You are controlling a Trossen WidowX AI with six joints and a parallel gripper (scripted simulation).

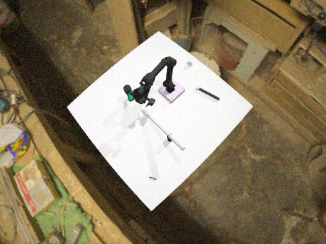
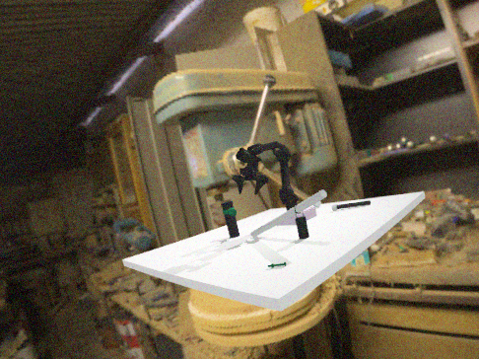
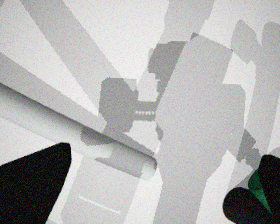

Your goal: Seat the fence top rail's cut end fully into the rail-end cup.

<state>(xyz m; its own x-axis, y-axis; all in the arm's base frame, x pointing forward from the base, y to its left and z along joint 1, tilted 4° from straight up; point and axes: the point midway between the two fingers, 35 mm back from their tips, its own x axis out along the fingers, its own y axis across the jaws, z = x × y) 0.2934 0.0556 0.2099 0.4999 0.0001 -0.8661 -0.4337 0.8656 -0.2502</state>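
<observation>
The green rail-end cup lies 3 cm ahead of my gripper tip, 15 cm to the right of it and 8 cm below it. Also, from my gripper tip: green brace band 2 cm ahead, 18 cm to the right, 8 cm below; smaller black post 5 cm behind, 31 cm to the left, 13 cm below; small green bolt 26 cm ahead, 51 cm to the left, 23 cm below.
</observation>
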